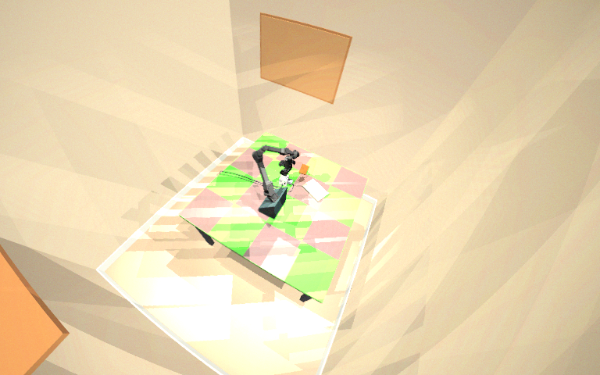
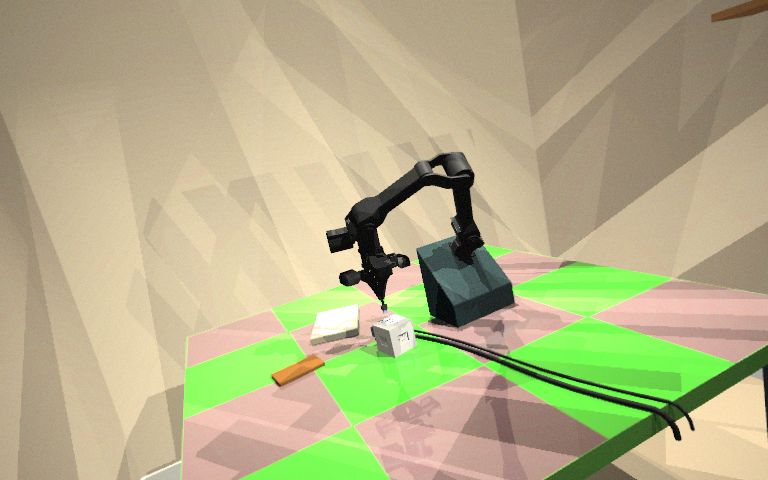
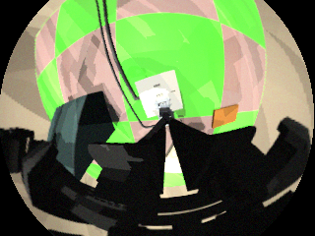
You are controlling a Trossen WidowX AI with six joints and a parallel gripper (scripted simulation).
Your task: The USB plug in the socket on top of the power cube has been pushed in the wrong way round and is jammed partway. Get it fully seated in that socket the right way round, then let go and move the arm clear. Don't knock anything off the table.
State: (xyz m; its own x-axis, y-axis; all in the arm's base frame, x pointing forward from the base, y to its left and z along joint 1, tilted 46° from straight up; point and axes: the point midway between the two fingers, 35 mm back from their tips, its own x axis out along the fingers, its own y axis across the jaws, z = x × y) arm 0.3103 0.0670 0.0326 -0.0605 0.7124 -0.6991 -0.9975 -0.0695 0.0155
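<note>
The USB plug is 2 cm below my gripper tip. Also, from my gripper tip: white flat slab: 8 cm ahead, 28 cm to the right, 12 cm below; orange flat block: 25 cm ahead, 7 cm to the right, 13 cm below.
</note>
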